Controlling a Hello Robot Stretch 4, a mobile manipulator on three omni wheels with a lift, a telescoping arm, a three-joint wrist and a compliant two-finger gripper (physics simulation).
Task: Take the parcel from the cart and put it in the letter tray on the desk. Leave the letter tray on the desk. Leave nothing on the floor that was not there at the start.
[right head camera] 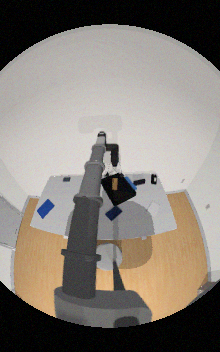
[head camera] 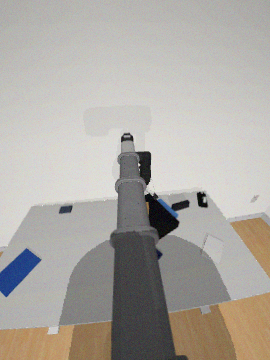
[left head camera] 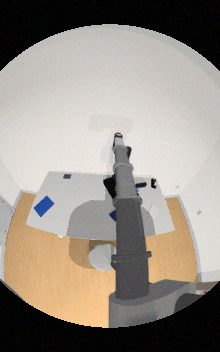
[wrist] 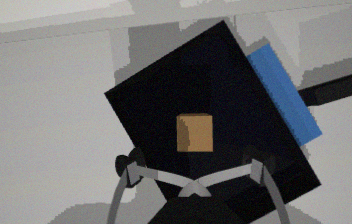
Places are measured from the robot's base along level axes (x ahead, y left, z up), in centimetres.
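Pixels of known places: gripper, between the fingertips: [right head camera: 114, 176] [wrist: 193, 158]; robot's base, origin of its link: [right head camera: 107, 255] [left head camera: 103, 256].
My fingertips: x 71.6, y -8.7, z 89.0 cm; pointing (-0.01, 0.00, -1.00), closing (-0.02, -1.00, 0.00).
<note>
For each thing: its top centre in the pictures, then the offset to it from my fingertips. Level surfaces: height alone.
- parcel, centre of its top: [wrist: 194, 133] [right head camera: 114, 179] dx +2.1, dy -0.4, dz -6.4 cm
- black letter tray, centre of its top: [wrist: 210, 137] [head camera: 148, 213] [right head camera: 116, 185] [left head camera: 120, 186] dx +0.3, dy -3.2, dz -13.4 cm
- light grey desk, height of its surface: dz -19.7 cm
- black bar, centre of its top: [head camera: 180, 203] dx +8.1, dy -28.8, dz -14.3 cm
- dark blue item, centre of its top: [right head camera: 113, 212] dx -27.6, dy +0.7, dz -18.5 cm
- blue flat item, centre of its top: [head camera: 17, 269] [left head camera: 42, 205] [right head camera: 44, 207] dx -29.6, dy +75.9, dz -18.9 cm
The parcel [right head camera: 115, 183] [wrist: 195, 133], a small tan-brown box, lies inside the black letter tray [head camera: 164, 220] [left head camera: 109, 186] [right head camera: 119, 197] [wrist: 240, 100]. The tray sits turned at an angle on the light grey desk [head camera: 90, 235] [right head camera: 65, 200] [wrist: 50, 100], toward its back edge. My gripper [right head camera: 112, 172] [wrist: 193, 158] is open above the tray, its fingertips wide apart and clear of the parcel. In the head view the arm hides part of the tray and most of the parcel. I cannot make out the cart.
A blue item [right head camera: 131, 183] [wrist: 285, 95] lies along the tray's right side, near a black bar [head camera: 180, 205]. A dark blue item [right head camera: 114, 213] lies in front. A blue flat item [head camera: 19, 271] lies at the left. A round stool [right head camera: 109, 256] stands before the desk.
</note>
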